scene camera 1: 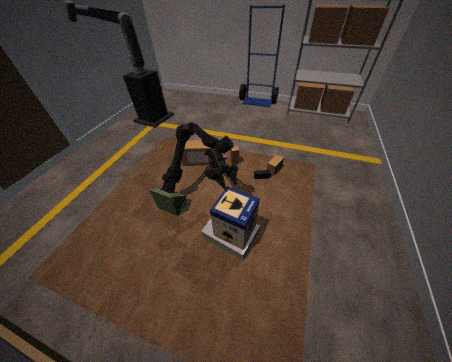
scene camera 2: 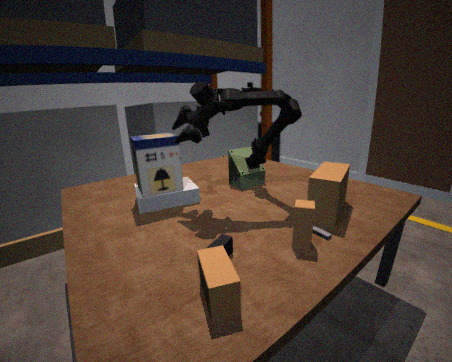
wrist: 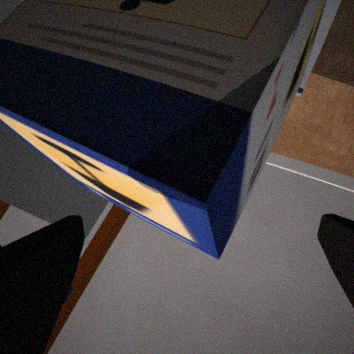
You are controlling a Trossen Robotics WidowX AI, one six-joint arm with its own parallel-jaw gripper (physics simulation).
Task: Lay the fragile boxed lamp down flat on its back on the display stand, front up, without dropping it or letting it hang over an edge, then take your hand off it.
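Frame: origin at the arm's base, x ahead, y left, z up, level; centimetres.
Seen in the pictures: gripper, between the fingertips: (scene camera 1: 230, 187) (scene camera 2: 173, 135) (wrist: 203, 226); arm's base, origin of its link: (scene camera 1: 167, 190) (scene camera 2: 252, 163).
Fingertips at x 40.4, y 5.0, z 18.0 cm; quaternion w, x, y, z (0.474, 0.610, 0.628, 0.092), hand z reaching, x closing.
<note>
Pixels of each thing's top centre, then the offset from my fingertips to it.
- large wooden block, centre of its top: (scene camera 2: 331, 170) (scene camera 1: 197, 144) dx -46.3, dy +37.0, dz -13.0 cm
- black block, centre of its top: (scene camera 2: 216, 245) (scene camera 1: 262, 171) dx +3.3, dy +41.4, dz -24.0 cm
- thin grey piece, centre of its top: (scene camera 2: 312, 227) dx -30.0, dy +44.2, dz -27.8 cm
The boxed lamp (scene camera 1: 235, 217) (scene camera 2: 160, 167) (wrist: 125, 115) stands upright on the white display stand (scene camera 1: 222, 244) (scene camera 2: 170, 201). Its blue-edged top with a large lamp picture faces up. A white side with a smaller lamp picture shows in scene camera 2. In the wrist view a shaded side with printed lines and a dark blue band shows. My gripper (scene camera 1: 230, 184) (scene camera 2: 177, 132) (wrist: 203, 226) is open and empty. Its fingers are near the level of the box's top, close beside the box on the arm's side. Whether a fingertip touches the box is not clear.
Arm base on a green wedge (scene camera 1: 169, 201) (scene camera 2: 246, 170). Toward scene camera 2 stand a large wooden block (scene camera 2: 329, 195), a slim one (scene camera 2: 303, 225) and another (scene camera 1: 275, 163) (scene camera 2: 220, 290) beside a black block (scene camera 1: 262, 174) (scene camera 2: 225, 245). A thin grey piece (scene camera 2: 321, 232) lies near the slim block.
</note>
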